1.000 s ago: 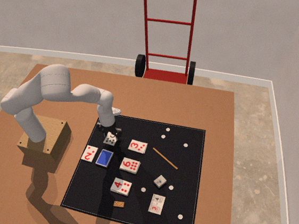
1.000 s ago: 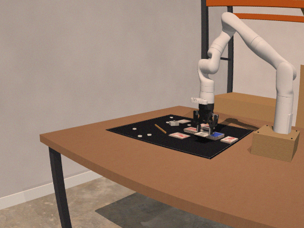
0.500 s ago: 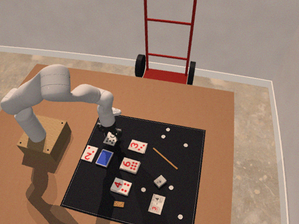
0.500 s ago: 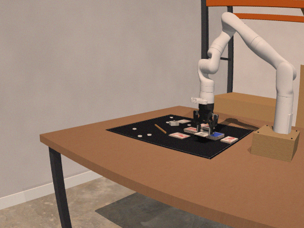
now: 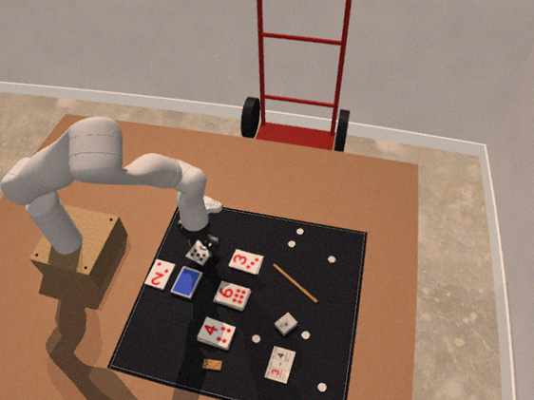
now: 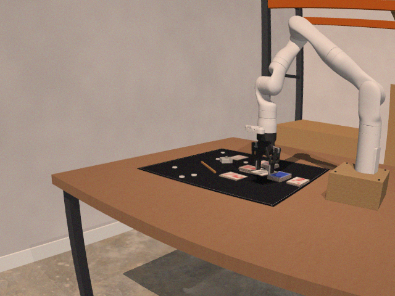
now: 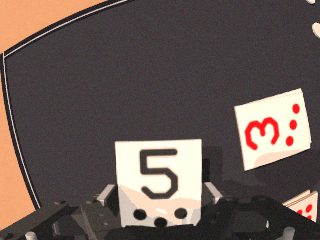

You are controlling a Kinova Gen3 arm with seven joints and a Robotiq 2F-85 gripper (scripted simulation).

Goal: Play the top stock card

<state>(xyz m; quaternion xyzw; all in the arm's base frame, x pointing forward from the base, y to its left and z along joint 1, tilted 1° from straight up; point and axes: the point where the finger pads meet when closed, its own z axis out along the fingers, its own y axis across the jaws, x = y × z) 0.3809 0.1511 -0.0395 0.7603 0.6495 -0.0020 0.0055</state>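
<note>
Right now my hand is 18 cm short of the black mat, 8 cm to the left of it and 7 cm above it. From my hand the other things lie so: small grey block 31 cm ahead, 12 cm to the right, 4 cm below; wooden stick 29 cm ahead, 1 cm to the left, 5 cm below; printed reference card 33 cm ahead, 23 cm to the right, 5 cm below.
</note>
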